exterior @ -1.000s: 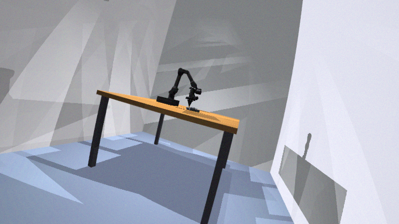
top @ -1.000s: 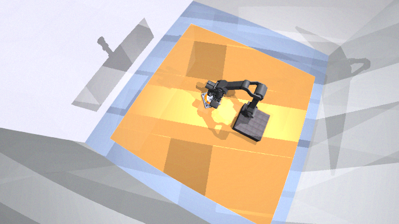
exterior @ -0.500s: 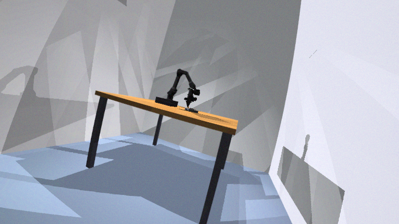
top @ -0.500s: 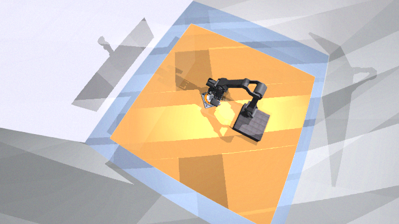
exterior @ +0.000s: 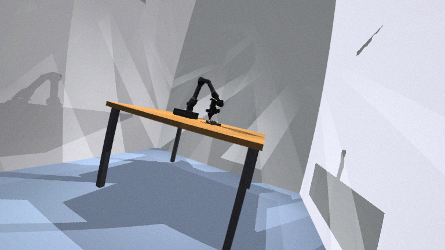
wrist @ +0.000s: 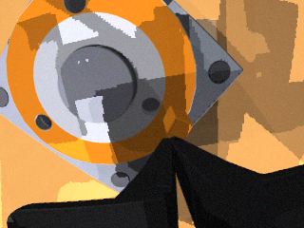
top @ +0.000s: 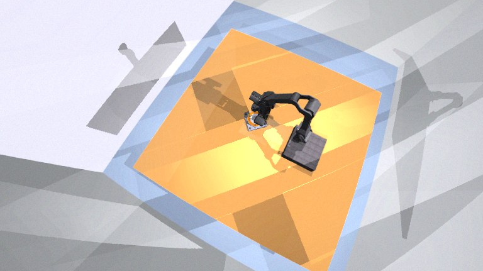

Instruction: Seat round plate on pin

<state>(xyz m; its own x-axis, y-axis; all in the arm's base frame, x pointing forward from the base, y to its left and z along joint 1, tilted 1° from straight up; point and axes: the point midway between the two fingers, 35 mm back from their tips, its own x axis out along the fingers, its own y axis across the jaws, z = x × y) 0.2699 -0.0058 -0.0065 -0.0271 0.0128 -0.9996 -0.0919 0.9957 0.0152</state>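
My gripper tip is 4 cm short of the grey square base, 4 cm to the right of it and 2 cm above it.
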